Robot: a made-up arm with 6 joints. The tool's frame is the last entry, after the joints.
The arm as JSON. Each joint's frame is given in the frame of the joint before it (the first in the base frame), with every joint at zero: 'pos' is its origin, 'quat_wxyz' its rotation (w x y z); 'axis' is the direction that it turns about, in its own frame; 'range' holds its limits. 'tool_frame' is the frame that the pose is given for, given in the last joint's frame.
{
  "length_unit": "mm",
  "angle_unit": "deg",
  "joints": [
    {
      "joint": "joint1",
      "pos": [
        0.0,
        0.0,
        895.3
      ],
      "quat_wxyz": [
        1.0,
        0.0,
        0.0,
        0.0
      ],
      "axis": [
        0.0,
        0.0,
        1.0
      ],
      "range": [
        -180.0,
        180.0
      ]
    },
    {
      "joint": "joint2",
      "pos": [
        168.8,
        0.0,
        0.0
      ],
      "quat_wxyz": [
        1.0,
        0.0,
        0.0,
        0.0
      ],
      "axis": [
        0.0,
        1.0,
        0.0
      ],
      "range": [
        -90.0,
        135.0
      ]
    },
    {
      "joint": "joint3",
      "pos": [
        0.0,
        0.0,
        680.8
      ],
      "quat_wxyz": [
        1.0,
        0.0,
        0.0,
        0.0
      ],
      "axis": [
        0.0,
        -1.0,
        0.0
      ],
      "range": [
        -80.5,
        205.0
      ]
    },
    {
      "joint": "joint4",
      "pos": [
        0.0,
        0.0,
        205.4
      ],
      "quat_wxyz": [
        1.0,
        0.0,
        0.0,
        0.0
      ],
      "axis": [
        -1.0,
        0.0,
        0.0
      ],
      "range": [
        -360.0,
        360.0
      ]
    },
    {
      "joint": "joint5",
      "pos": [
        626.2,
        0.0,
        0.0
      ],
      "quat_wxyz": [
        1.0,
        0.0,
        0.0,
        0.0
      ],
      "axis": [
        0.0,
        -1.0,
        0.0
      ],
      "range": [
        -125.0,
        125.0
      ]
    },
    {
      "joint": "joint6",
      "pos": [
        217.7,
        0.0,
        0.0
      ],
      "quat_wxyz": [
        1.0,
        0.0,
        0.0,
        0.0
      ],
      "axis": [
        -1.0,
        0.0,
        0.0
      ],
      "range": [
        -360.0,
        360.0
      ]
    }
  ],
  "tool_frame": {
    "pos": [
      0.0,
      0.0,
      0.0
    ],
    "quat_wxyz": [
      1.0,
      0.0,
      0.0,
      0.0
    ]
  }
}
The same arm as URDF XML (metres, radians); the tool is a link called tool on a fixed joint. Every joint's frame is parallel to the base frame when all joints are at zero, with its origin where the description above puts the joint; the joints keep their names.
<robot name="arm">
<joint name="tool_joint" type="fixed"><parent link="link6"/><child link="tool"/><origin xyz="0.0000 0.0000 0.0000" rpy="0.0000 0.0000 0.0000"/></joint>
<joint name="joint6" type="revolute"><parent link="link5"/><child link="link6"/><origin xyz="0.2177 0.0000 0.0000" rpy="0.0000 0.0000 0.0000"/><axis xyz="-1 0 0"/><limit lower="-6.2832" upper="6.2832"/></joint>
<joint name="joint5" type="revolute"><parent link="link4"/><child link="link5"/><origin xyz="0.6262 0.0000 0.0000" rpy="0.0000 0.0000 0.0000"/><axis xyz="0 -1 0"/><limit lower="-2.1817" upper="2.1817"/></joint>
<joint name="joint4" type="revolute"><parent link="link3"/><child link="link4"/><origin xyz="0.0000 0.0000 0.2054" rpy="0.0000 0.0000 0.0000"/><axis xyz="-1 0 0"/><limit lower="-6.2832" upper="6.2832"/></joint>
<joint name="joint3" type="revolute"><parent link="link2"/><child link="link3"/><origin xyz="0.0000 0.0000 0.6808" rpy="0.0000 0.0000 0.0000"/><axis xyz="0 -1 0"/><limit lower="-1.4050" upper="3.5779"/></joint>
<joint name="joint2" type="revolute"><parent link="link1"/><child link="link2"/><origin xyz="0.1688 0.0000 0.0000" rpy="0.0000 0.0000 0.0000"/><axis xyz="0 1 0"/><limit lower="-1.5708" upper="2.3562"/></joint>
<joint name="joint1" type="revolute"><parent link="base_link"/><child link="link1"/><origin xyz="0.0000 0.0000 0.8953" rpy="0.0000 0.0000 0.0000"/><axis xyz="0 0 1"/><limit lower="-3.1416" upper="3.1416"/></joint>
<link name="base_link"/>
<link name="link1"/>
<link name="link2"/>
<link name="link3"/>
<link name="link4"/>
<link name="link5"/>
<link name="link6"/>
<link name="tool"/>
</robot>

